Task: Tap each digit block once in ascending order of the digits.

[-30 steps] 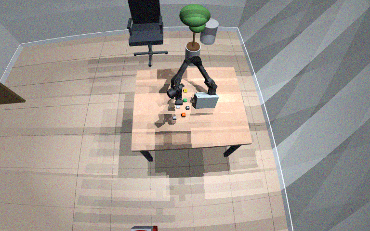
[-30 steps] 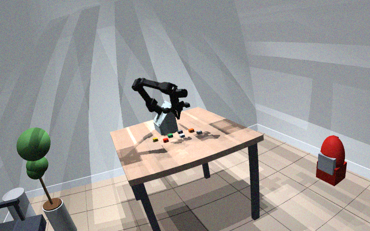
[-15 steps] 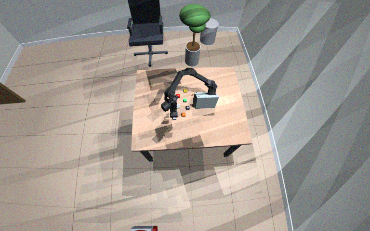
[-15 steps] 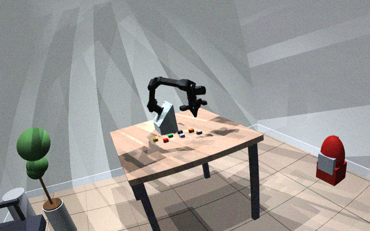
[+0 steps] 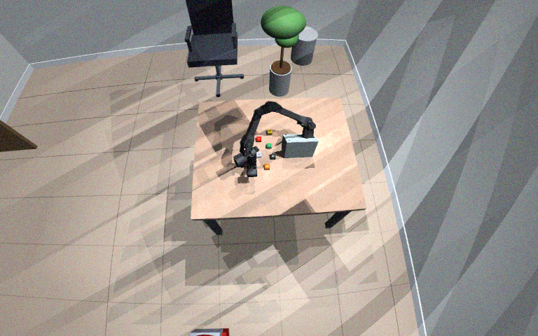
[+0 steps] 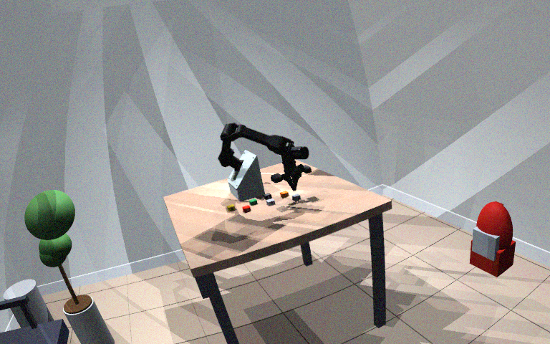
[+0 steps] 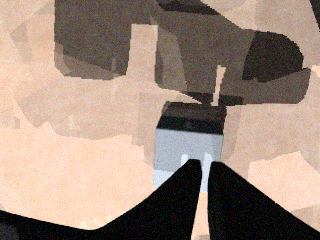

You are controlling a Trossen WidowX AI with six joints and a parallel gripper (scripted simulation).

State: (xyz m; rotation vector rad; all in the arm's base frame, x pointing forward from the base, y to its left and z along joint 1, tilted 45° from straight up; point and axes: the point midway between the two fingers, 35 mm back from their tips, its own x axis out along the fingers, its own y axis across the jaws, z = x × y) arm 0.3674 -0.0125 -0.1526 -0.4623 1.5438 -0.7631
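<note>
The red block lies 90 mm behind my gripper tip, 220 mm to the right of it and 30 mm below it. From my gripper tip the other things lie so: orange block: 100 mm behind, 10 mm to the right, 30 mm below; black block: 150 mm behind, 70 mm to the right, 30 mm below; green block: 140 mm behind, 160 mm to the right, 30 mm below.
</note>
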